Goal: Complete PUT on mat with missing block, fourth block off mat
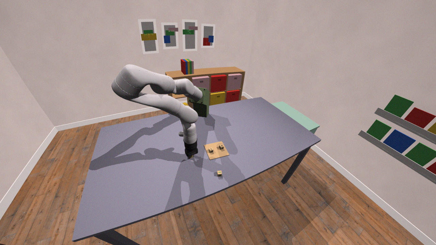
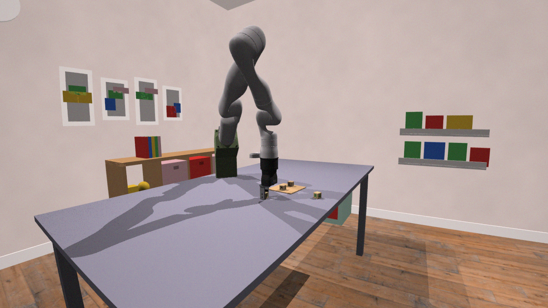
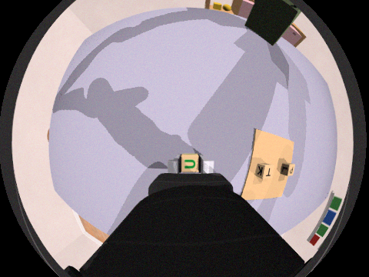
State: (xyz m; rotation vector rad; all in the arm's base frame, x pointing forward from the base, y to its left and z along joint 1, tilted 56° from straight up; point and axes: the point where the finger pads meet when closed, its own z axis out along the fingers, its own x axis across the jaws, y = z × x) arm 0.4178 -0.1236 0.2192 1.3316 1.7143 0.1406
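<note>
My gripper is now 30 mm short of the tan mat, 180 mm to the right of it and 20 mm above it. Also, from my hand: T block: 30 mm ahead, 140 mm to the left.
</note>
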